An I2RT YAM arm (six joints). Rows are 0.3 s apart.
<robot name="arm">
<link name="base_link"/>
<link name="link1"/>
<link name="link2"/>
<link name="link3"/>
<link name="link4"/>
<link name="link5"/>
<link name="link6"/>
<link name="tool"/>
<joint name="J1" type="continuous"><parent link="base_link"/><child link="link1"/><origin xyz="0 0 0.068" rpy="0 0 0"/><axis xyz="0 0 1"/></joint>
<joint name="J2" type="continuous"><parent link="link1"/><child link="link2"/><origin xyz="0.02 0.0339 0.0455" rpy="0 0 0"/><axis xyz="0 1 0"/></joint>
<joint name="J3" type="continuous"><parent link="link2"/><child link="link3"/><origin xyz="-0.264 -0.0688 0" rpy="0 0 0"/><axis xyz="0 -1 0"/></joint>
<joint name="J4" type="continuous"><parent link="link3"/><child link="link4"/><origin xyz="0.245 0.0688 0.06" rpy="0 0 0"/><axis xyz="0 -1 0"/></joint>
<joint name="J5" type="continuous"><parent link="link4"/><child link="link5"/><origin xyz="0.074 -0.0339 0.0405" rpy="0 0 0"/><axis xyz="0 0 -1"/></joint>
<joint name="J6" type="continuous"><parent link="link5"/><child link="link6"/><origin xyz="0.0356 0 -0.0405" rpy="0 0 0"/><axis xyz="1 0 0"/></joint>
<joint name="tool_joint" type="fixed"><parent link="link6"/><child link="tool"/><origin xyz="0 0 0" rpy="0 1.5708 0"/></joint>
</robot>
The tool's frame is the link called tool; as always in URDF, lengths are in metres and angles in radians. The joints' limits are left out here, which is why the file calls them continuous.
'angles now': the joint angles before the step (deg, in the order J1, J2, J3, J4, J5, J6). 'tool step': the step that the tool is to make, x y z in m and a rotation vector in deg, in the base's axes. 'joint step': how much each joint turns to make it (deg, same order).
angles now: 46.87, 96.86, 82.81, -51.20, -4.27, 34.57
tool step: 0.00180, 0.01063, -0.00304, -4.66, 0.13, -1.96
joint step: 1.36, 3.32, 3.75, -3.89, 4.10, 1.86
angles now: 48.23, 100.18, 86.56, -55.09, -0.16, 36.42
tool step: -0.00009, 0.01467, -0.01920, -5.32, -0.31, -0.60
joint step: 1.94, 4.07, 1.14, -0.94, 4.34, 1.17
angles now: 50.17, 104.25, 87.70, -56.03, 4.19, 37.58
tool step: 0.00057, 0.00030, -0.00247, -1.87, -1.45, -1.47
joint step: 0.22, 0.41, 0.00, -0.19, 2.71, 0.94
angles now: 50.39, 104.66, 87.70, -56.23, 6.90, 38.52
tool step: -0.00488, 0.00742, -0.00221, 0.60, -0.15, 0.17
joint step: 1.31, 0.44, 0.00, 0.86, 0.09, 1.18
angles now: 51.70, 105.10, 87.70, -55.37, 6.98, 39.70
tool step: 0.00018, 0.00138, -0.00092, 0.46, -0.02, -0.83
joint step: 0.11, 0.18, -0.02, 0.45, 0.02, 0.99
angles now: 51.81, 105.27, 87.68, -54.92, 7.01, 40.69
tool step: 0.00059, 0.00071, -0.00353, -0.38, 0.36, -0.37
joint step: 0.00, 0.48, -0.11, 0.03, 0.06, 0.37
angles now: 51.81, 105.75, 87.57, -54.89, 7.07, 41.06
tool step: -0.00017, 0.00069, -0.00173, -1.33, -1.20, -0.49
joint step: 0.26, 0.27, -0.04, -0.03, 1.91, 0.22
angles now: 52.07, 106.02, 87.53, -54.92, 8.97, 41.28
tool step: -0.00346, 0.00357, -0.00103, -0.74, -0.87, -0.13
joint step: 0.88, 0.24, 0.06, 0.01, 1.38, 0.65
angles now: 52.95, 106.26, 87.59, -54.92, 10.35, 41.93
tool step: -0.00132, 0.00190, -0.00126, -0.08, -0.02, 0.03
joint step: 0.35, 0.22, 0.01, 0.11, 0.15, 0.29
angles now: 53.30, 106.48, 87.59, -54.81, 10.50, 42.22
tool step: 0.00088, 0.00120, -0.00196, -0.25, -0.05, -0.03
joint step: 0.02, 0.44, 0.14, 0.13, 0.20, -0.01
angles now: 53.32, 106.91, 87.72, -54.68, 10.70, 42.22
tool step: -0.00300, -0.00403, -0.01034, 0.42, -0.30, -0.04
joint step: 0.00, -1.02, -3.76, 3.24, 0.00, 0.04
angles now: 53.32, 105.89, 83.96, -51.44, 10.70, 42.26
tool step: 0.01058, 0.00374, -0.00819, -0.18, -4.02, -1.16
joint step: -0.63, 1.48, -0.37, 4.24, 3.32, -0.53
